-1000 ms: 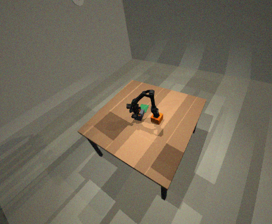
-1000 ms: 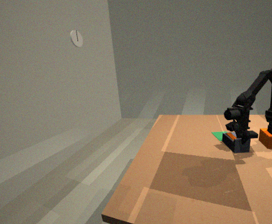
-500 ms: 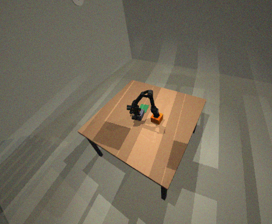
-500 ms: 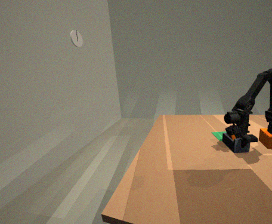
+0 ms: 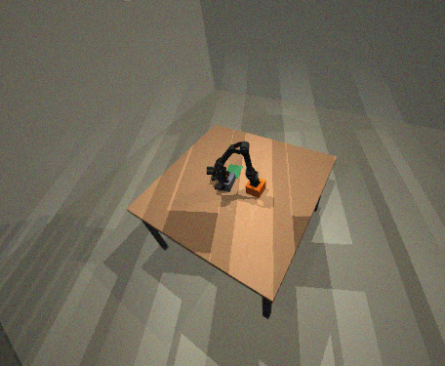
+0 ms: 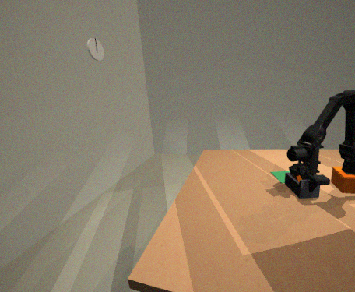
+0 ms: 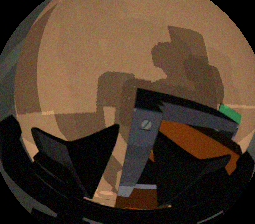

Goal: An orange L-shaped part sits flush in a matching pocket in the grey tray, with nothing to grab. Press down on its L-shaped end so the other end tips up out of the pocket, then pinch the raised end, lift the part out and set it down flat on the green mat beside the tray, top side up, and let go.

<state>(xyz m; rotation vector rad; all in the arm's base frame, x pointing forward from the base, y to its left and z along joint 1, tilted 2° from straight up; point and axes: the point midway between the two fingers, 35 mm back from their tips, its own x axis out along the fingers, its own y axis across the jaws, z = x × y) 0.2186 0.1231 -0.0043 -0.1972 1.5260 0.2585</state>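
My gripper tip is now 50 mm to the left of the orange L-shaped part, 10 mm below it and 10 mm short of it. Round my gripper tip: green mat 220 mm to the right, 60 mm ahead, 50 mm below.
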